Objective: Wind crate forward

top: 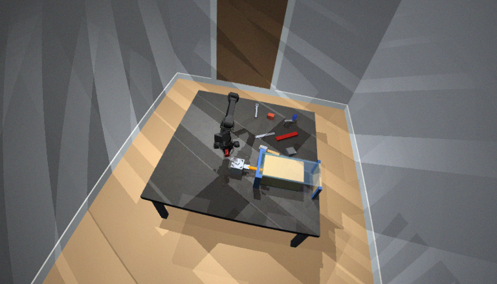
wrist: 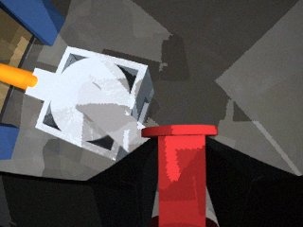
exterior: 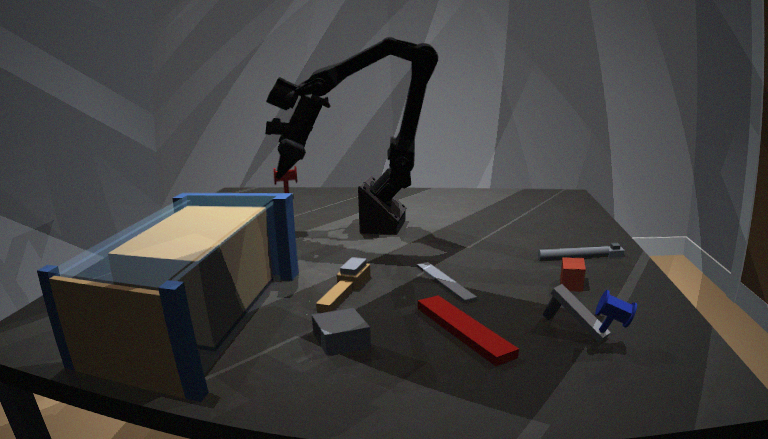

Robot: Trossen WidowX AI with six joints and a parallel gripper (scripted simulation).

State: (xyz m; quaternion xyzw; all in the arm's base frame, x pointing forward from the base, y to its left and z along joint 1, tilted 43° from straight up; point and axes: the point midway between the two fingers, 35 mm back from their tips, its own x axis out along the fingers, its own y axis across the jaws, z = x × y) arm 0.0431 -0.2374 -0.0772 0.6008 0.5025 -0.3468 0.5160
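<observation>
The grey winch is 110 mm below my gripper tip, 70 mm ahead of it and 30 mm to the right of it. Also, from my gripper tip: clear-panelled cubby: 490 mm ahead, 70 mm to the right, 30 mm below; red spool-shaped grip: 20 mm to the left, 10 mm below; wooden-handled tool: 340 mm ahead, 190 mm to the left, 130 mm below.
</observation>
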